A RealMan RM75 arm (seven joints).
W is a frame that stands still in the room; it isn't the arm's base.
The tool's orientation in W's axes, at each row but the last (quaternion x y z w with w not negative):
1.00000, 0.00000, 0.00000, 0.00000
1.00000, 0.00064, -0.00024, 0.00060
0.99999, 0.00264, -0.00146, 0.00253
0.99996, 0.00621, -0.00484, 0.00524
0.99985, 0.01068, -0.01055, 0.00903
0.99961, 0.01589, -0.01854, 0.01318
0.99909, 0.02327, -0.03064, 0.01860
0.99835, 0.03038, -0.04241, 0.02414
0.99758, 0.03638, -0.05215, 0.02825
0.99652, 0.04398, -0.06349, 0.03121
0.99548, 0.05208, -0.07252, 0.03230
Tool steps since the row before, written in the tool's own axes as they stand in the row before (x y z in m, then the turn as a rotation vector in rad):
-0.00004, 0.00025, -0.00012, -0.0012, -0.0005, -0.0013
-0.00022, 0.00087, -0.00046, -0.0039, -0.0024, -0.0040
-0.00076, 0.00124, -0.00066, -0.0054, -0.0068, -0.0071
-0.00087, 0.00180, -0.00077, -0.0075, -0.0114, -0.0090
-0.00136, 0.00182, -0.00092, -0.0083, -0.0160, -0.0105
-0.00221, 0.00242, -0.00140, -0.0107, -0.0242, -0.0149
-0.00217, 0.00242, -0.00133, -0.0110, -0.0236, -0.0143
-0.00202, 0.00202, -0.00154, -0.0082, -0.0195, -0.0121
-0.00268, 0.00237, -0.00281, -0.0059, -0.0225, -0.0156
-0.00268, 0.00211, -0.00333, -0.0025, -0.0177, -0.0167
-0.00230, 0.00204, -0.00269, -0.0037, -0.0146, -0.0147
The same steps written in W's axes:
-0.00004, -0.00025, 0.00012, -0.0012, 0.0005, 0.0013
-0.00022, -0.00087, 0.00046, -0.0039, 0.0024, 0.0040
-0.00075, -0.00124, 0.00067, -0.0054, 0.0068, 0.0071
-0.00084, -0.00180, 0.00080, -0.0076, 0.0114, 0.0090
-0.00130, -0.00183, 0.00098, -0.0084, 0.0160, 0.0104
-0.00208, -0.00245, 0.00154, -0.0109, 0.0242, 0.0147
-0.00197, -0.00246, 0.00155, -0.0112, 0.0236, 0.0141
-0.00175, -0.00205, 0.00180, -0.0084, 0.0196, 0.0119
-0.00219, -0.00238, 0.00320, -0.0060, 0.0229, 0.0149
-0.00204, -0.00210, 0.00376, -0.0020, 0.0185, 0.0159
-0.00166, -0.00206, 0.00311, -0.0032, 0.0152, 0.0142

